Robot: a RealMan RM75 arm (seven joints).
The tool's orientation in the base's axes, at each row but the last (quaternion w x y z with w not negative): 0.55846 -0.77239 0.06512 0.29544; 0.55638 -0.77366 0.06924 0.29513; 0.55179 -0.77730 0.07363 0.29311; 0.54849 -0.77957 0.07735 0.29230; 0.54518 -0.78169 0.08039 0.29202; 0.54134 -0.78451 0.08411 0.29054; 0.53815 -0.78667 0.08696 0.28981; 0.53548 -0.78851 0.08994 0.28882; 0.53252 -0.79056 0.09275 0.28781
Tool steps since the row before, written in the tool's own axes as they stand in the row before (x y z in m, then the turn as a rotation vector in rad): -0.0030 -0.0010 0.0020 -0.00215 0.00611 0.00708; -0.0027 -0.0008 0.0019 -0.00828 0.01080 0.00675; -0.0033 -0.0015 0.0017 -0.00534 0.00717 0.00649; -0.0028 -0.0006 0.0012 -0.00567 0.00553 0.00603; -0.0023 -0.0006 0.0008 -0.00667 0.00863 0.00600; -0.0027 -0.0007 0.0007 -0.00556 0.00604 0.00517; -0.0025 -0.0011 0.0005 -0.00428 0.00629 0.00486; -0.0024 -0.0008 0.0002 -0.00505 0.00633 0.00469; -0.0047 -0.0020 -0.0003 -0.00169 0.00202 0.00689
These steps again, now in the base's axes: -0.0028 0.0015 0.0020 -0.00710 0.00364 -0.00533; -0.0026 0.0014 0.0017 -0.01402 0.00024 -0.00583; -0.0027 0.0014 0.0026 -0.00993 0.00201 -0.00440; -0.0025 0.0008 0.0017 -0.00931 0.00216 -0.00279; -0.0019 0.0005 0.0015 -0.01149 0.00072 -0.00473; -0.0021 0.0004 0.0019 -0.00913 0.00121 -0.00306; -0.0017 0.0005 0.0021 -0.00808 0.00106 -0.00389; -0.0017 0.0001 0.0019 -0.00867 0.00076 -0.00345; -0.0028 -0.0002 0.0043 -0.00475 0.00506 -0.00250
